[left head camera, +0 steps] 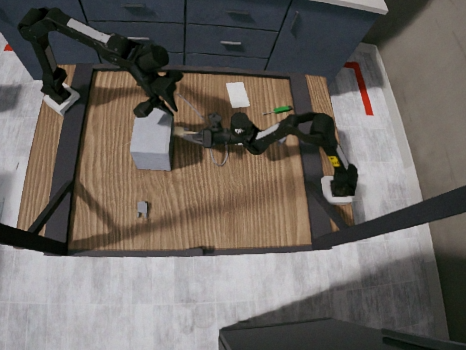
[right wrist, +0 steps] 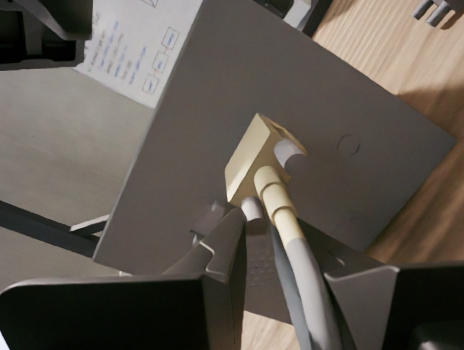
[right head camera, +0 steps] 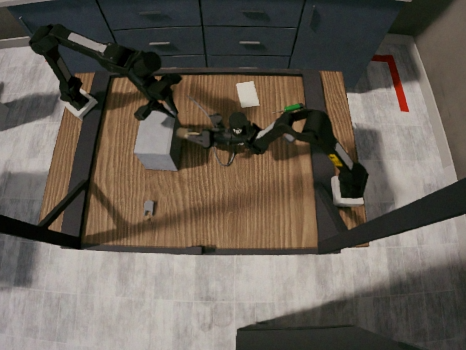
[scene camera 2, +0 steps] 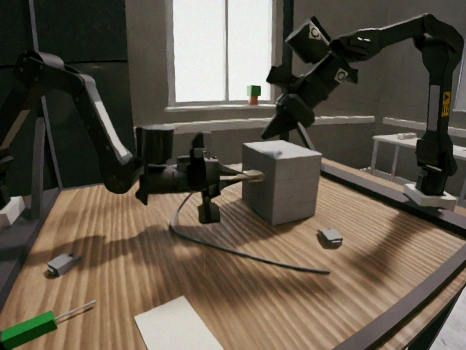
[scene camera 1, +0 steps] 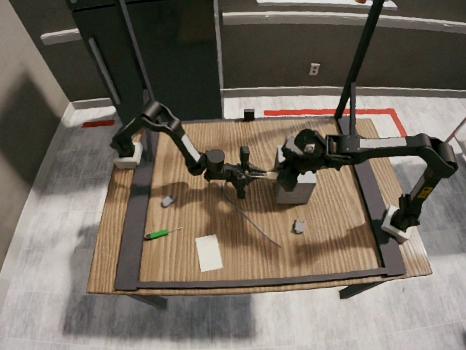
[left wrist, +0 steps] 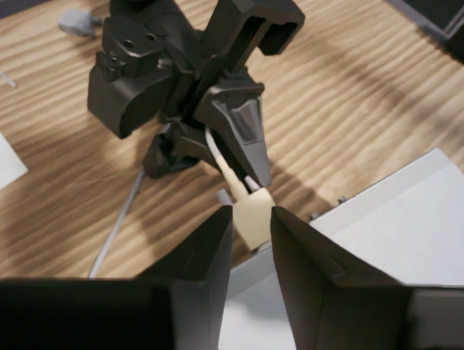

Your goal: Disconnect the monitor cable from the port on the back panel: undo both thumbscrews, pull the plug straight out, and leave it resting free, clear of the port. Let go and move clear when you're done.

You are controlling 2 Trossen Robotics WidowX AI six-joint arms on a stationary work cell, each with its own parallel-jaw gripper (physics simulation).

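Places are measured from the left arm's base along level axes (x left, y ahead, z down), in millimetres.
Where they show: left gripper, fingertip midpoint: (left head camera: 175, 113) (right wrist: 80, 15) (right head camera: 176, 115) (scene camera 2: 262, 137) (scene camera 1: 278, 166) (left wrist: 251, 216); right gripper, fingertip midpoint: (left head camera: 183, 137) (right wrist: 257, 219) (right head camera: 187, 138) (scene camera 2: 241, 177) (scene camera 1: 266, 173) (left wrist: 261, 190); left arm's base, link origin: (left head camera: 60, 95) (right wrist: 284, 12) (right head camera: 79, 102) (scene camera 2: 429, 191) (scene camera 1: 399, 221); right arm's base, link origin: (left head camera: 338, 188) (right head camera: 348, 189) (scene camera 1: 127, 151).
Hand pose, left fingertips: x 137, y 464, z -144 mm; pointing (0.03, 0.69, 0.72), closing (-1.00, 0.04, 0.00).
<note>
Each offset is from my left fingertips to the top centre of the thing. Level surfaces: height alone.
The cream plug {dz +78, dx +1, dy +33 mm} (left head camera: 178, 131) (scene camera 2: 256, 175) (left wrist: 254, 220) (right wrist: 246, 160) is at the side panel of the grey box {dz +37, dx -73, dy -34 mm} (left head camera: 151, 142) (scene camera 1: 296, 193) (scene camera 2: 295, 187) (right wrist: 310, 90). Two grey thumbscrews show at its back. My right gripper (scene camera 2: 243, 176) (right wrist: 257, 219) is shut on the lower thumbscrew {dz +83, dx -16, dy +31 mm} (right wrist: 251, 208) in the right wrist view; the other thumbscrew {dz +82, dx +5, dy +17 mm} (right wrist: 290, 152) is untouched. The grey cable (scene camera 1: 250, 220) (scene camera 2: 250, 256) (right wrist: 311, 285) runs back between the fingers and onto the table. My left gripper (left wrist: 251, 216) is slightly open and empty, above the box, its fingertips apart from the plug.
Loose grey connectors {dz +171, dx +62, dy -149 mm} (scene camera 1: 299, 226) {dz +171, dx +248, dy +314 mm} (scene camera 1: 168, 201) (scene camera 2: 330, 237) (scene camera 2: 62, 263) lie on the table {dz +187 mm} (left head camera: 200, 220). A green screwdriver {dz +169, dx +354, dy +239 mm} (left head camera: 282, 109) (scene camera 1: 159, 233) (scene camera 2: 30, 328) and a white sheet {dz +185, dx +320, dy +66 mm} (left head camera: 237, 95) (scene camera 1: 208, 252) (scene camera 2: 175, 325) also lie there. The two grippers are close together at the box.
</note>
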